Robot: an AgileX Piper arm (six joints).
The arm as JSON. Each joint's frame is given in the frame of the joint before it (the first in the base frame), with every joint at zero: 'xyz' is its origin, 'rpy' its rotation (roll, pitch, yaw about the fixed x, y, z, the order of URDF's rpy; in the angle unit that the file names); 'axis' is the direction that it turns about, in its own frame. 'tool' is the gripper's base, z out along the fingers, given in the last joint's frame.
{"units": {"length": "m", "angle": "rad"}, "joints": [
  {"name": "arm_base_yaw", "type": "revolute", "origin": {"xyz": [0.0, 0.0, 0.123], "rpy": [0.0, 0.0, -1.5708]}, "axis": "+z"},
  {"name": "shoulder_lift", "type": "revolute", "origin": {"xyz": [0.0, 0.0, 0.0], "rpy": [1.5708, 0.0, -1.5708]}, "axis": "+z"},
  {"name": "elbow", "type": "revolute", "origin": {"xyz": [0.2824, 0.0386, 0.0], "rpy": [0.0, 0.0, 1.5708]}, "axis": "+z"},
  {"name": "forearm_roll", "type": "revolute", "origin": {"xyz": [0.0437, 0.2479, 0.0], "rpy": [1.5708, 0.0, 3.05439]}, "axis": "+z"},
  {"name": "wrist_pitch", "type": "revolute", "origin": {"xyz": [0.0, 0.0, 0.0], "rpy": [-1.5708, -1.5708, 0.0]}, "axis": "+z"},
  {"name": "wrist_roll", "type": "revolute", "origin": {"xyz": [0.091, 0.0, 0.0], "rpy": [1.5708, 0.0, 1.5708]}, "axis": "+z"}
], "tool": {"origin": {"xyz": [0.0, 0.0, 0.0], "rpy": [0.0, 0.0, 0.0]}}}
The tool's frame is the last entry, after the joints.
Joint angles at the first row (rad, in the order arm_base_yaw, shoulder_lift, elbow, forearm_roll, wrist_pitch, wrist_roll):
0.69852 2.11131 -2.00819 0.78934 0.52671 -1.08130
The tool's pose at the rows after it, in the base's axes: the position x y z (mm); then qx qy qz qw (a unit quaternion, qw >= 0):
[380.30 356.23 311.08 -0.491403 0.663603 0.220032 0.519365]
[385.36 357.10 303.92 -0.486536 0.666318 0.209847 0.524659]
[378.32 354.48 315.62 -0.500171 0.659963 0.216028 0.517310]
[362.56 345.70 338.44 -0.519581 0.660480 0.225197 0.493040]
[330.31 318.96 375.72 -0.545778 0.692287 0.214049 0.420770]
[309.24 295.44 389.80 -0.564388 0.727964 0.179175 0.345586]
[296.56 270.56 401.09 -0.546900 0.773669 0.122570 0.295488]
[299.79 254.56 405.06 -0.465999 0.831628 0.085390 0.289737]
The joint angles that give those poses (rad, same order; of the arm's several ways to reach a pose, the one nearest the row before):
0.69852 2.15889 -2.01474 0.78095 0.45653 -1.09151
0.69751 2.17556 -2.01475 0.77259 0.42487 -1.09309
0.69749 2.14919 -2.01864 0.75793 0.47671 -1.08555
0.69749 2.08797 -2.01929 0.68938 0.58776 -1.01081
0.69750 1.96642 -2.02218 0.49619 0.84175 -0.79883
0.69750 1.89896 -2.02839 0.35678 1.06584 -0.67686
0.69752 1.84271 -2.02879 0.19866 1.22278 -0.54098
0.68967 1.81953 -2.02026 0.06532 1.24839 -0.33303

